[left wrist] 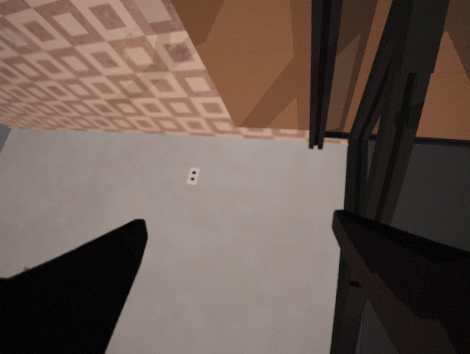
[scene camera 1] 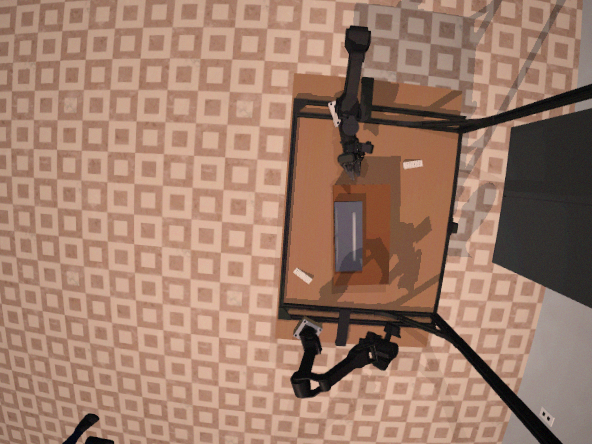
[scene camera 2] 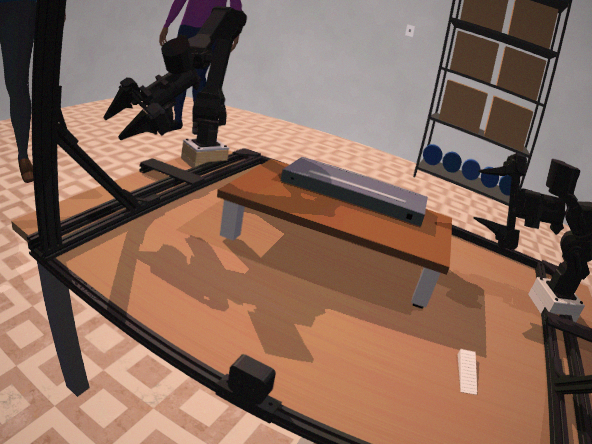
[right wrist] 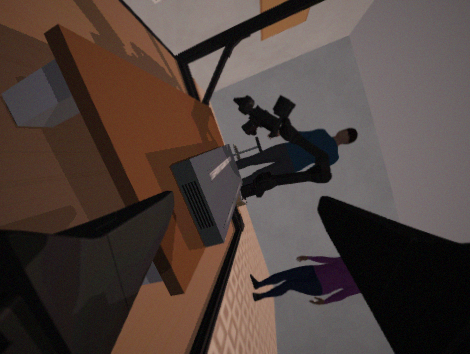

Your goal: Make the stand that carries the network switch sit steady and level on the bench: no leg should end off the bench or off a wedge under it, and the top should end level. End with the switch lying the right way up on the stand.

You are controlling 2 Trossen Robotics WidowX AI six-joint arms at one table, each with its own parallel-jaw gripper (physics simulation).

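Frame: origin at the left arm's base, x ahead, y left, z up, level; centimetres.
Where they show: left gripper, fingertip midpoint: (left wrist: 240, 224) (scene camera 2: 111, 128) (right wrist: 238, 103); right gripper, fingertip midpoint: (scene camera 1: 356, 178) (scene camera 2: 476, 194) (right wrist: 247, 200); left arm's base, link origin: (scene camera 1: 307, 332) (scene camera 2: 205, 143) (right wrist: 242, 192); right arm's base, link origin: (scene camera 2: 561, 291).
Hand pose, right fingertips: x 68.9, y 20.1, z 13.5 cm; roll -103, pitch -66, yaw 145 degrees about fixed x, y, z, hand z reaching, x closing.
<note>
Each offset is from my right fingertips to the top centre of the thing. "*": to the spot under its first point. Level surfaces: height alone.
The stand's brown top @[* dz -9.0, dx -6.0, dy -15.4 cm] (scene camera 1: 376, 210) (scene camera 2: 390, 235) (right wrist: 135, 110) carries the grey switch @[dz -6.3, dx -21.0, dy -10.7 cm] (scene camera 1: 348, 235) (scene camera 2: 355, 187) (right wrist: 212, 185), which lies flat along one long edge, its light stripe upward. In scene camera 2 the near left leg @[dz -10.6, dx -29.1, dy -33.6 cm] (scene camera 2: 232, 220) stands on the bench. The near right leg @[dz -10.6, dx +2.7, dy -13.9 cm] (scene camera 2: 426, 287) has a dark strip at its foot; I cannot tell whether it touches. The far legs' feet are hidden. A white ribbed wedge @[dz -18.0, dx +20.0, dy -21.2 cm] (scene camera 1: 413, 164) (scene camera 2: 468, 371) and another wedge @[dz -18.0, dx -48.0, dy -4.9 cm] (scene camera 1: 303, 275) lie apart from the stand. My left gripper (scene camera 2: 113, 128) (left wrist: 240, 224) is open, raised beyond the stand's left end. My right gripper (scene camera 1: 353, 176) (scene camera 2: 478, 195) is open near its right end.
A black frame (scene camera 1: 287, 200) (scene camera 2: 150, 325) runs around the bench @[dz -19.2 cm] (scene camera 1: 430, 225) (scene camera 2: 350, 395). A black box (scene camera 2: 251, 377) sits on its near rail. A shelf rack (scene camera 2: 504, 37) and people stand beyond the bench.
</note>
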